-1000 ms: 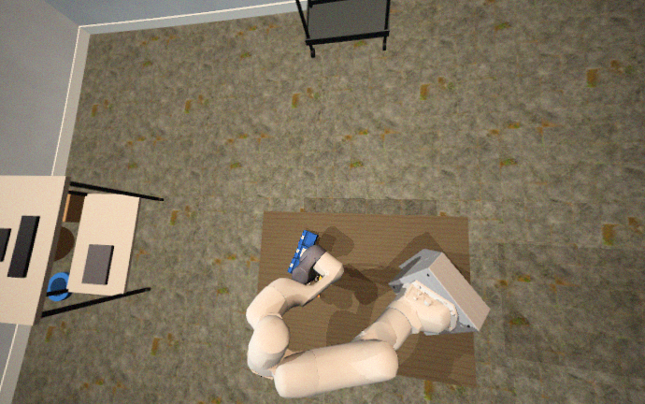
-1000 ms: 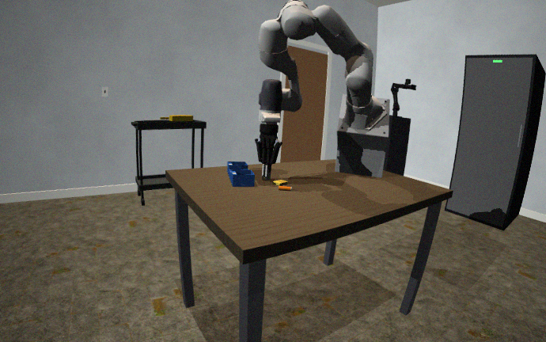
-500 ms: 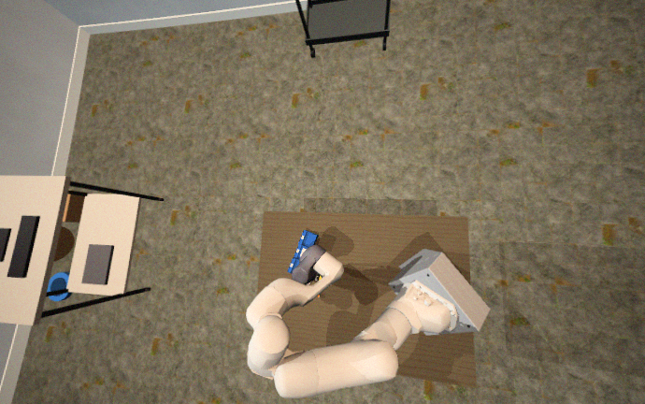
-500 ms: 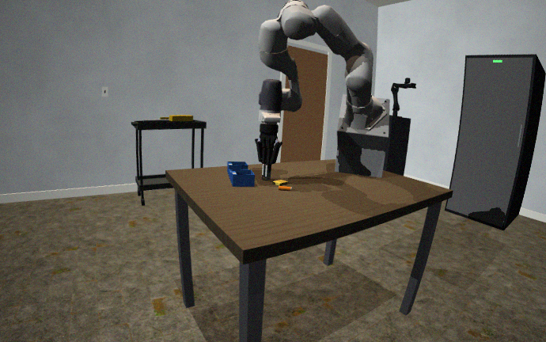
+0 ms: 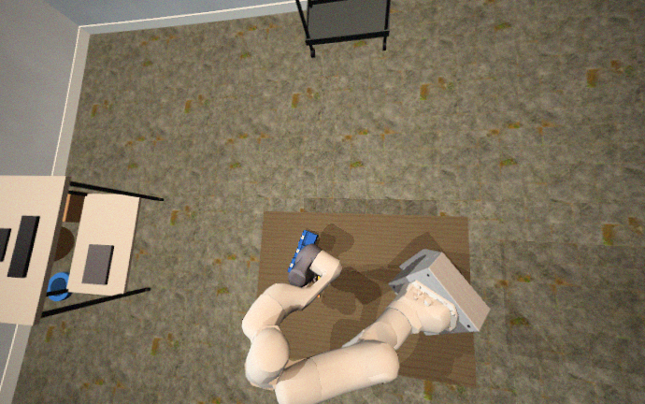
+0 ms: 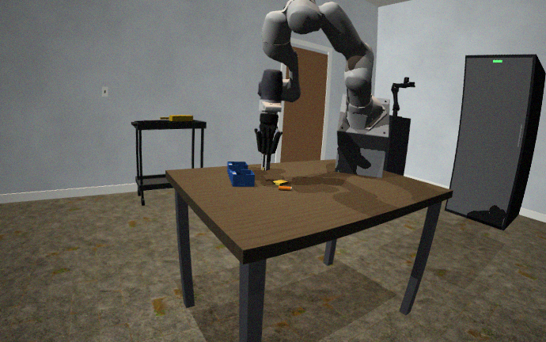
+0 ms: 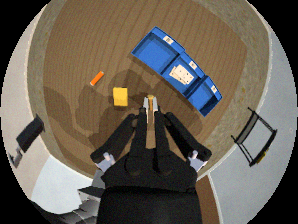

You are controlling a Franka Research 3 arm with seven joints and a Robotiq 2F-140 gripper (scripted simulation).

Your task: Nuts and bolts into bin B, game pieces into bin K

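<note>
My gripper is now 110 mm short of the pale beige piece, 60 mm above it and 20 mm to the left of it. Round my hand: yellow block: 70 mm below, 60 mm to the left, 50 mm behind; then orange piece: 150 mm to the left, 70 mm below, 50 mm behind; then thin tan bolt: 30 mm below.
</note>
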